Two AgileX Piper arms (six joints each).
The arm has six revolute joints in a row. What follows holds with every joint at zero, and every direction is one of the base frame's. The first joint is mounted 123 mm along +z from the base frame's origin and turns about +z. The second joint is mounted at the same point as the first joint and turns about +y. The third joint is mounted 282.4 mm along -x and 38.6 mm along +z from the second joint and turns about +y. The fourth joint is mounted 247.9 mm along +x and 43.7 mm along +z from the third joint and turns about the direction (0.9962, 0, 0.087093). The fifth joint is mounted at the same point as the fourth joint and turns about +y. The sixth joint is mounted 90.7 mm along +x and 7.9 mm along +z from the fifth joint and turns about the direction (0.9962, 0, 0.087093). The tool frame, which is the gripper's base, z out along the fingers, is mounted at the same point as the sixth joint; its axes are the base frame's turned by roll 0, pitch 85.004 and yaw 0 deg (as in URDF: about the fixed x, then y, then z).
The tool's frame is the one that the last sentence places.
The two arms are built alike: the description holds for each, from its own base.
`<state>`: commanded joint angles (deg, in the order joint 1, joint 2, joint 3, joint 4, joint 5, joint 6); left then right.
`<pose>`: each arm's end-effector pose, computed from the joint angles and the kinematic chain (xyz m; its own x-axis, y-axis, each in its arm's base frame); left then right.
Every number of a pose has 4 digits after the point.
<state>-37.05 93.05 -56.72 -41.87 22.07 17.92 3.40 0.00 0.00 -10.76 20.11 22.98</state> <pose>0.2560 -0.2219 0.2256 -0.8180 0.1672 -0.5503 0.4449 0.7903 -0.4212 0.0536 -0.0027 0.1821 -0.2478 0.2078 -0.9463 0.0594 0.9781 0.1993</pose>
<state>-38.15 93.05 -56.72 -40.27 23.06 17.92 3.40 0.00 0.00 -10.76 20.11 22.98</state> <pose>0.2504 -0.2260 0.2245 -0.8094 0.2147 -0.5466 0.4793 0.7794 -0.4035 0.0536 -0.0027 0.1821 -0.2478 0.2078 -0.9463 0.0594 0.9781 0.1993</pose>
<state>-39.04 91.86 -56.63 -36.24 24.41 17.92 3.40 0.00 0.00 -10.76 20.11 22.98</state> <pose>0.2437 -0.2263 0.2287 -0.7746 0.2882 -0.5629 0.5414 0.7622 -0.3548 0.0536 -0.0027 0.1821 -0.2478 0.2078 -0.9463 0.0594 0.9781 0.1993</pose>
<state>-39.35 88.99 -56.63 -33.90 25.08 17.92 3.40 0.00 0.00 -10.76 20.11 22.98</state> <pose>0.2376 -0.2227 0.2439 -0.7350 0.3114 -0.6023 0.5825 0.7447 -0.3258 0.0536 -0.0027 0.1821 -0.2478 0.2078 -0.9463 0.0594 0.9781 0.1993</pose>
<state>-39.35 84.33 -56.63 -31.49 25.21 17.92 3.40 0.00 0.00 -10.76 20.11 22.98</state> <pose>0.2296 -0.2145 0.2690 -0.6749 0.3112 -0.6690 0.6227 0.7267 -0.2901 0.0536 -0.0027 0.1821 -0.2478 0.2078 -0.9463 0.0594 0.9781 0.1993</pose>
